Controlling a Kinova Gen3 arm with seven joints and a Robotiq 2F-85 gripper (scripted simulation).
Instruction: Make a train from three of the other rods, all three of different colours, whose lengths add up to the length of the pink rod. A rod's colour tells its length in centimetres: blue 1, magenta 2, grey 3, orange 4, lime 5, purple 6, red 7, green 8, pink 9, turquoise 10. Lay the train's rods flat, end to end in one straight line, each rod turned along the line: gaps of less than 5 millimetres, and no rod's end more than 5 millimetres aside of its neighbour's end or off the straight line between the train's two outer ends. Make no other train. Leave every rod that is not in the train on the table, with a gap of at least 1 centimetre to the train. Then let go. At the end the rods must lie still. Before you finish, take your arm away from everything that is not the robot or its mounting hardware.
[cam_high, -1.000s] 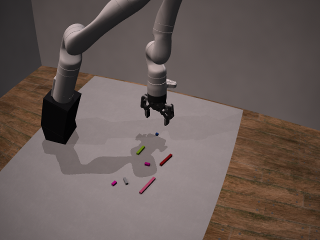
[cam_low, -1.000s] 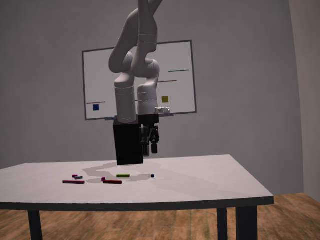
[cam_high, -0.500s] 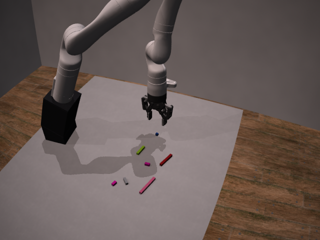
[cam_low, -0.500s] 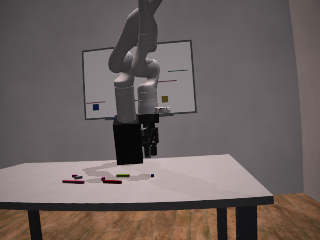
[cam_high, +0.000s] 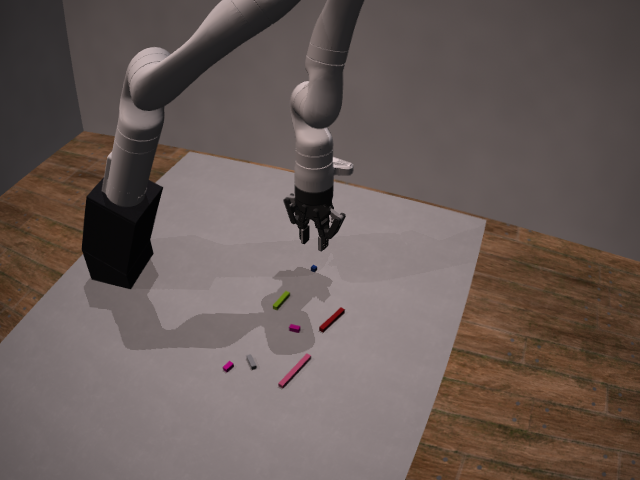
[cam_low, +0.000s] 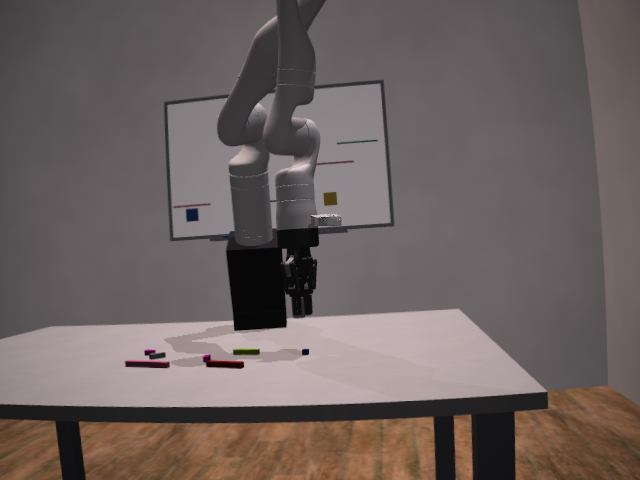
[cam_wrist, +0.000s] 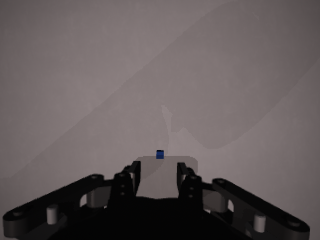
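Right now my hand is 80 mm above the blue rod. From my hand the other things lie so: lime rod 110 mm to the right, 80 mm below, 40 mm behind; pink rod 290 mm to the right, 80 mm below, 30 mm ahead; red rod 140 mm to the right, 80 mm below, 70 mm ahead.
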